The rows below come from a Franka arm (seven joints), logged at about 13 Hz.
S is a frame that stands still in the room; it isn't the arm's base.
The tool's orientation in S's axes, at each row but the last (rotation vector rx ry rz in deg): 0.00, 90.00, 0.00; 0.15, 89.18, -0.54; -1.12, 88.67, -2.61; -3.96, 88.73, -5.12; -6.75, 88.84, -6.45; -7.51, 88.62, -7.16; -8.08, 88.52, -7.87; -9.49, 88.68, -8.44
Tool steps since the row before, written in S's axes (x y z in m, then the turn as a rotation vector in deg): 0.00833, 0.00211, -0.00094, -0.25, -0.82, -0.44; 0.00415, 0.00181, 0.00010, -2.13, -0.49, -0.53; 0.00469, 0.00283, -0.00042, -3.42, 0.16, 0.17; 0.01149, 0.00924, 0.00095, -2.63, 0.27, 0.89; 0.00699, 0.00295, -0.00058, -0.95, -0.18, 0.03; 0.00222, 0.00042, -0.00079, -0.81, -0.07, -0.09; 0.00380, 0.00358, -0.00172, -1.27, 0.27, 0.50; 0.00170, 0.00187, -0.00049, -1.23, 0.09, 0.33
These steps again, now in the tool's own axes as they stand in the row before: 0.00094, 0.00211, 0.00833, 0.44, -0.82, -0.25; -0.00005, 0.00184, 0.00414, 0.50, -0.50, -2.13; 0.00041, 0.00292, 0.00463, -0.25, 0.09, -3.42; -0.00165, 0.00926, 0.01140, -0.97, 0.14, -2.61; 0.00026, 0.00299, 0.00699, -0.02, -0.18, -0.95; 0.00076, 0.00054, 0.00221, 0.08, -0.05, -0.81; 0.00114, 0.00383, 0.00378, -0.57, 0.18, -1.26; 0.00014, 0.00191, 0.00172, -0.36, 0.03, -1.22
